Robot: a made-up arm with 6 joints.
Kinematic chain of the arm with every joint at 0, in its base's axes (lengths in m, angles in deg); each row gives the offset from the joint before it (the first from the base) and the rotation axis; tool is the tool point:
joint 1: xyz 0 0 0.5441 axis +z
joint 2: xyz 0 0 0 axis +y
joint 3: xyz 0 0 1.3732 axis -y
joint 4: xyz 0 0 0 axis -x
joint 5: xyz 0.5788 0 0 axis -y
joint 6: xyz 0 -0.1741 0 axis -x
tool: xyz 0 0 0
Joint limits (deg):
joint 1: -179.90..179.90
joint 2: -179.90..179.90
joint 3: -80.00..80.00
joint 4: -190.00..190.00
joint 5: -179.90..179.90
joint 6: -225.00..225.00
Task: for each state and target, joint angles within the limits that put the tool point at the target. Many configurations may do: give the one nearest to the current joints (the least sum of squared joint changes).
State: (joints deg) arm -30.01 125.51 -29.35 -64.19 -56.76 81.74
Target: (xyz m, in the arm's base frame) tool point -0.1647 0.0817 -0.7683
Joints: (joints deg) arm -42.74 161.94 -1.38 -72.70 -56.76 81.74
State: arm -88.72 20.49 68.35 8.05 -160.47 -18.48
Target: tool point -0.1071 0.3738 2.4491
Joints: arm -100.25 -15.13 71.19 9.15 -160.47 -18.48
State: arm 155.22 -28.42 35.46 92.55 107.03 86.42
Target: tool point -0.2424 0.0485 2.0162
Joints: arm 161.83 -14.39 -17.30 99.75 107.03 86.42
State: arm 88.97 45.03 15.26 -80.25 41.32 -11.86
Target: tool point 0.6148 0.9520 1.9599
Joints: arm 59.66 23.65 54.93 -73.38 41.32 -11.86
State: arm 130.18 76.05 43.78 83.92 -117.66 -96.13
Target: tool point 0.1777 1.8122 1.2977
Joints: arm 85.21 64.42 63.29 81.54 -117.66 -96.13
